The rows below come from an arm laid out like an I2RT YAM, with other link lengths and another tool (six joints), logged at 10 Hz.
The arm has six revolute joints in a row. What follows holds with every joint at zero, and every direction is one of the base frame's. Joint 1 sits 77.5 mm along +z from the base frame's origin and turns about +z. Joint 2 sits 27 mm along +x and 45.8 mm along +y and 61.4 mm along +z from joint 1 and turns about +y. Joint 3 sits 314.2 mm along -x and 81.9 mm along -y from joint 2 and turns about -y. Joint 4 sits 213.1 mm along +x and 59.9 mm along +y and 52.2 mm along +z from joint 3 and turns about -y. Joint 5 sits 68.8 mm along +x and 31.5 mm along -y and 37.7 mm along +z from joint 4 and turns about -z. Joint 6 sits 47.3 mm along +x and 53.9 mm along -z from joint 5 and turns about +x. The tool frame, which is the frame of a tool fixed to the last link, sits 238 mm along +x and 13 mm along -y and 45 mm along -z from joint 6; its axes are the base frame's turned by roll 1.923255, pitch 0.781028 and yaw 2.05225 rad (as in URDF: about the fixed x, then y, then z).
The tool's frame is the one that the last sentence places.
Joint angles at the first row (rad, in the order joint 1, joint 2, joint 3, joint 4, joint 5, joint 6):
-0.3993, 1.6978, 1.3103, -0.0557, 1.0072, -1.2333
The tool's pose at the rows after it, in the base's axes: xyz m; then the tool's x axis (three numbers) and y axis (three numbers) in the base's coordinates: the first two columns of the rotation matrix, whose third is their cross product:
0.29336 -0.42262 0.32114 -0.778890 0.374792 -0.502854 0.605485 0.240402 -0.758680
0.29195 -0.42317 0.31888 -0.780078 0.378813 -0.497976 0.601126 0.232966 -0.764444
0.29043 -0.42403 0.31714 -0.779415 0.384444 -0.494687 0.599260 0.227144 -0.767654
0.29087 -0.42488 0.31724 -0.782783 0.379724 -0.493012 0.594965 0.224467 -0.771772
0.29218 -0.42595 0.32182 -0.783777 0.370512 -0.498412 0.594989 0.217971 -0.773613
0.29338 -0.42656 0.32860 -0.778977 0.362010 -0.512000 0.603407 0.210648 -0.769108
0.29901 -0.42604 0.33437 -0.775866 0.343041 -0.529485 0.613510 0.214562 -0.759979
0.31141 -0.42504 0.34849 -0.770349 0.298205 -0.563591 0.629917 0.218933 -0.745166
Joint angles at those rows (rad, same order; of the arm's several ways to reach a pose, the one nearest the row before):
-0.3988, 1.6952, 1.2918, -0.0444, 1.0223, -1.2333
-0.3988, 1.7011, 1.2832, -0.0315, 1.0319, -1.2385
-0.4003, 1.7069, 1.2810, -0.0276, 1.0392, -1.2382
-0.4018, 1.7071, 1.2712, -0.0062, 1.0385, -1.2541
-0.4030, 1.7044, 1.2672, 0.0207, 1.0377, -1.2771
-0.4034, 1.6991, 1.2701, 0.0403, 1.0370, -1.2913
-0.4007, 1.6920, 1.2685, 0.0667, 1.0231, -1.3048
-0.3950, 1.6795, 1.2638, 0.1341, 0.9950, -1.3454

